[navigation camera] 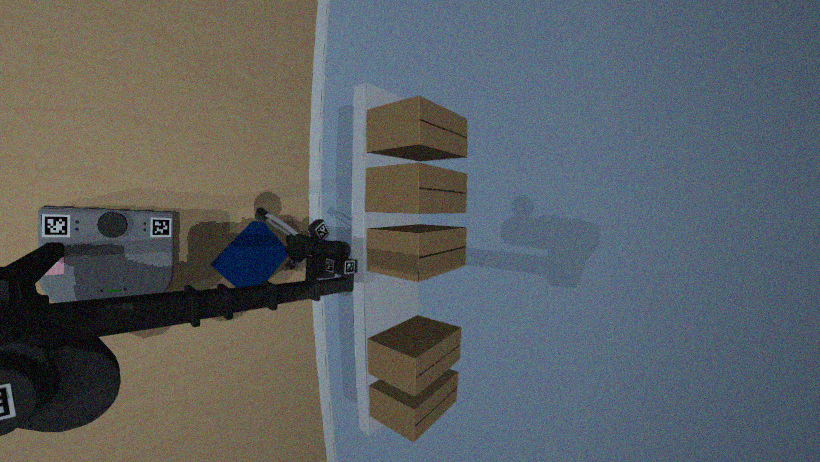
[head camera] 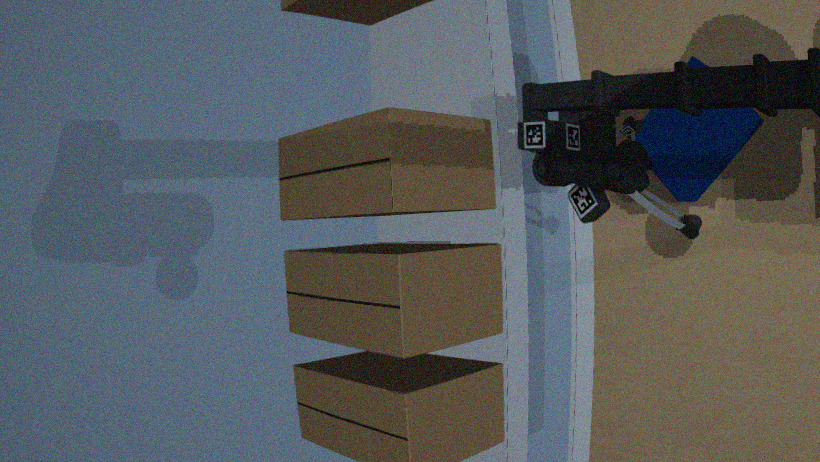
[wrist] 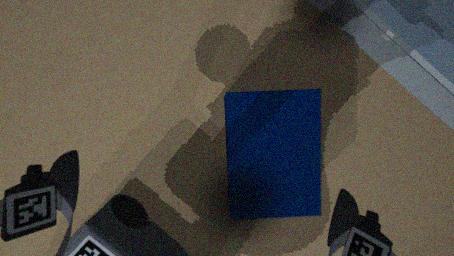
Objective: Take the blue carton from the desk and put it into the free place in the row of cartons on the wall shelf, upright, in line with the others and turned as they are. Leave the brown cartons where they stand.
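Frame: origin at the robot's base, x ahead, y left, z up, level; millimetres.
Where they show: gripper, fingertip midpoint: (navigation camera: 273, 239) (head camera: 667, 176); robot's base at its link origin: (navigation camera: 112, 223).
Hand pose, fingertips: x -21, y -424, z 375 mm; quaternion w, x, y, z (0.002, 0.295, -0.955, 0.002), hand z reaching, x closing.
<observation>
Things, the pixels of their top centre, and the offset from my fingertips. "spot": a spot on its surface instead. Level surfaces: height alone.
- blue carton at its top centre: (head camera: 686, 128) (navigation camera: 257, 260) dx -107, dy -56, dz -255 mm
- white wall shelf at a spot on its surface: (head camera: 516, 344) spot: dx +238, dy -110, dz +264 mm
- tan surface at its surface level: dz -375 mm
The blue carton (head camera: 700, 154) (navigation camera: 249, 255) (wrist: 275, 155) rests on the tan surface, partly under my arm in the head view. My gripper (head camera: 661, 174) (navigation camera: 276, 239) (wrist: 209, 190) is open and empty, its fingers wide apart. It hangs above and beside the carton. In the wrist view the carton lies ahead of the fingertips, nearer the right finger's side, with its long sides running up the picture. The white wall shelf (head camera: 516, 344) (navigation camera: 360, 172) bears a row of brown cartons (head camera: 450, 292) (navigation camera: 393, 189). A wide gap in the row shows between the third and fourth brown cartons from the top of the navigation view.
My telescoping arm (head camera: 723, 86) (navigation camera: 143, 309) reaches across the tan surface (head camera: 688, 373) (navigation camera: 229, 86) (wrist: 125, 75) to near the shelf edge. My wrist is close to the shelf's front. My grey base (navigation camera: 137, 264) shows at the left. The blue wall (head camera: 143, 373) (navigation camera: 659, 114) stands behind the cartons.
</observation>
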